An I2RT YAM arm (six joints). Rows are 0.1 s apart.
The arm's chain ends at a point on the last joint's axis. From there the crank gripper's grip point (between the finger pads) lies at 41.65 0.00 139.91 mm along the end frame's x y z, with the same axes.
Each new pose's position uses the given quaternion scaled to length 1; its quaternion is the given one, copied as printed.
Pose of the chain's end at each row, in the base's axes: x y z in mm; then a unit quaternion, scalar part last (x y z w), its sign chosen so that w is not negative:
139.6 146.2 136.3 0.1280 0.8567 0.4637 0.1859
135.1 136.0 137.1 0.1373 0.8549 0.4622 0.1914
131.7 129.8 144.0 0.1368 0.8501 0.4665 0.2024
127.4 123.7 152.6 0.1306 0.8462 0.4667 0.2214
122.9 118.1 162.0 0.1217 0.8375 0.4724 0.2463
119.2 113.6 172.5 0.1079 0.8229 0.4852 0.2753
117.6 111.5 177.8 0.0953 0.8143 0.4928 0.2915
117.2 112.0 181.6 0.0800 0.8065 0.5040 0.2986
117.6 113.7 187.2 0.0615 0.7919 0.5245 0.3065
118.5 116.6 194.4 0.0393 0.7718 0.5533 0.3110
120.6 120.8 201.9 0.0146 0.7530 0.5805 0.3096
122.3 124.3 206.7 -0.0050 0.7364 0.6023 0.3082
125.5 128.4 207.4 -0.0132 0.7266 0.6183 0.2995
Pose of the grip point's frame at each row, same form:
163.4 267.0 57.9 0.1280 0.8567 0.4637 0.1859
161.6 256.4 58.9 0.1373 0.8549 0.4622 0.1914
161.0 250.6 67.4 0.1368 0.8501 0.4665 0.2024
160.7 243.9 76.8 0.1306 0.8462 0.4667 0.2214
161.3 238.6 89.1 0.1217 0.8375 0.4724 0.2463
162.9 235.5 105.2 0.1079 0.8229 0.4852 0.2753
163.3 234.4 113.8 0.0953 0.8143 0.4928 0.2915
162.2 237.0 121.0 0.0800 0.8065 0.5040 0.2986
161.0 242.1 133.0 0.0615 0.7919 0.5245 0.3065
158.3 249.5 149.0 0.0393 0.7718 0.5533 0.3110
154.6 257.7 164.4 0.0146 0.7530 0.5805 0.3096
151.2 264.0 175.7 -0.0050 0.7364 0.6023 0.3082
149.9 269.8 180.7 -0.0132 0.7266 0.6183 0.2995

